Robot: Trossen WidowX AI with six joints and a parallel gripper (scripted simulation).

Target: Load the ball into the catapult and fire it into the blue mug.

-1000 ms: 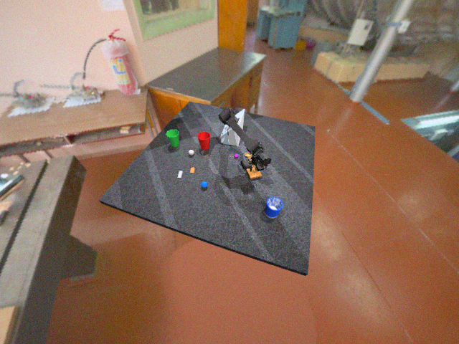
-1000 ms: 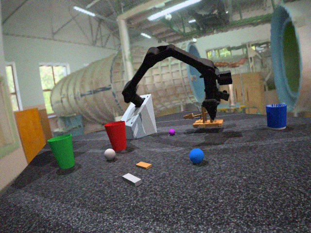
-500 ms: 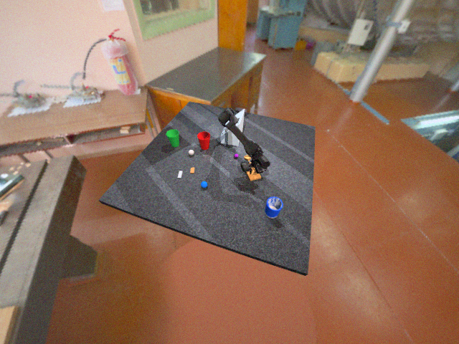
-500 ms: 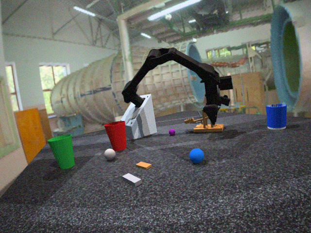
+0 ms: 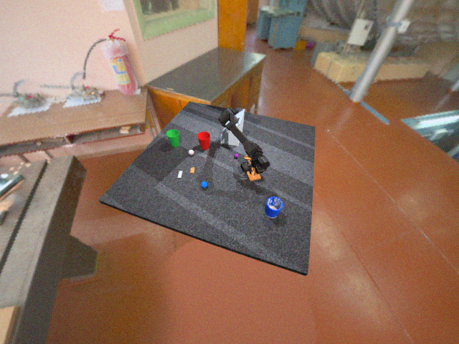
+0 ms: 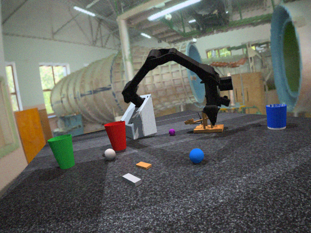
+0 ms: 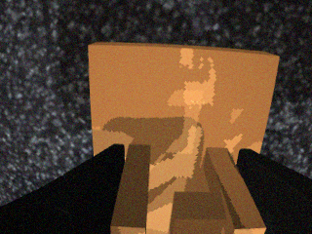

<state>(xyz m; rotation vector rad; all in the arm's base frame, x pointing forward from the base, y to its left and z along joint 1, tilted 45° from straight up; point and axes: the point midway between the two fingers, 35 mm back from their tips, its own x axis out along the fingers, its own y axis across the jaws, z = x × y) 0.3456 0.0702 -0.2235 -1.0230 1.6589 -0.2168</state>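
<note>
Right now my gripper tip is 150 mm to the left of the purple ball, 150 mm past it and 20 mm above it. The rest, counted from my gripper tip: blue ball (300 mm to the right, 170 mm ahead, 10 mm below); then blue mug (250 mm ahead, 150 mm to the left); then catapult (70 mm behind, 30 mm to the right, 20 mm above).
</note>
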